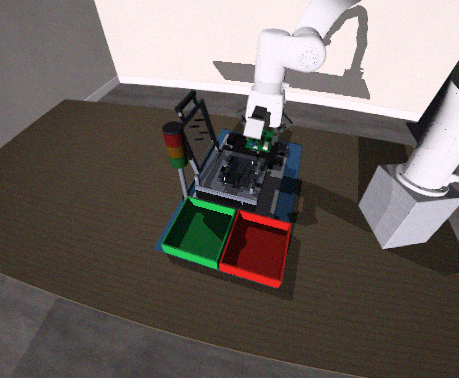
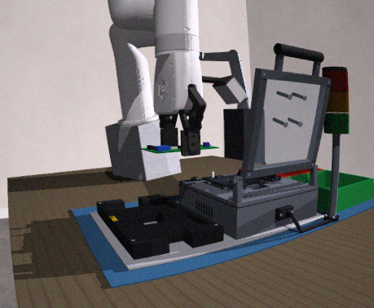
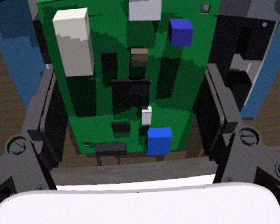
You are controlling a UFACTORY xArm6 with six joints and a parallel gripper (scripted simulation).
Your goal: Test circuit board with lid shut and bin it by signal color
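Now: hand 50 mm short of the plate, 100 mm to the right of it and 60 mm above it. Round my hand: clear lid 170 mm ahead, 80 mm to the left, 50 mm above; then green circuit board right at my hand; then red bin 30 mm behind, 310 mm to the left, 110 mm below.
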